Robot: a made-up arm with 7 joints.
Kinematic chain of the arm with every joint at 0, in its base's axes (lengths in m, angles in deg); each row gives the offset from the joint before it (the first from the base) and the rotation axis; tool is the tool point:
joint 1: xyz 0 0 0.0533 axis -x
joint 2: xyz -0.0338 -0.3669 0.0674 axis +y
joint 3: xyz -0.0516 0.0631 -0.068 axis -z
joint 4: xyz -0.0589 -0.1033 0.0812 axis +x
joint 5: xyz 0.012 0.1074 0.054 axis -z
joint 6: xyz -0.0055 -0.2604 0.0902 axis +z
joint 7: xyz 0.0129 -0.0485 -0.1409 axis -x
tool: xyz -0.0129 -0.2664 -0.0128
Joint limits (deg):
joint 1: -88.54..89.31
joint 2: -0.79..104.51
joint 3: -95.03..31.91
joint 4: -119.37..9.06
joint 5: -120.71..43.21
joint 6: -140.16..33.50
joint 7: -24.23..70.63
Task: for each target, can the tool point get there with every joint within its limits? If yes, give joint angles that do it. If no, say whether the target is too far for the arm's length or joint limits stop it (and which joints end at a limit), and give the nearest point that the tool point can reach.
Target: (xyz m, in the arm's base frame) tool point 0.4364 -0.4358 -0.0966
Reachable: yes | joints -40.64 62.70 -65.18 -68.00 -4.93 -6.63 16.88
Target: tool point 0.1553 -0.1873 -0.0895
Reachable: yes | joints 57.62 67.36 -78.62 -26.09 -68.11 -26.43 -10.93
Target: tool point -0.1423 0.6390 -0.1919
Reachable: no: joint limits stop it (at a limit: joint 1, joint 4, joint 5) | nearest point -0.1259 0.5310 -0.1995 | short by 0.109 m
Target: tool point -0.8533 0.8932 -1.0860
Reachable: no: too far | nearest point -0.3625 0.3125 -0.6156 | short by 0.894 m
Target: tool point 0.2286 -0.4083 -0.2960
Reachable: yes | joints -6.40 69.21 -1.27 -7.94 -75.67 -5.08 22.52
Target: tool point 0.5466 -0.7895 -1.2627
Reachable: no: too far | nearest point 0.2115 -0.4539 -0.7033 | short by 0.733 m
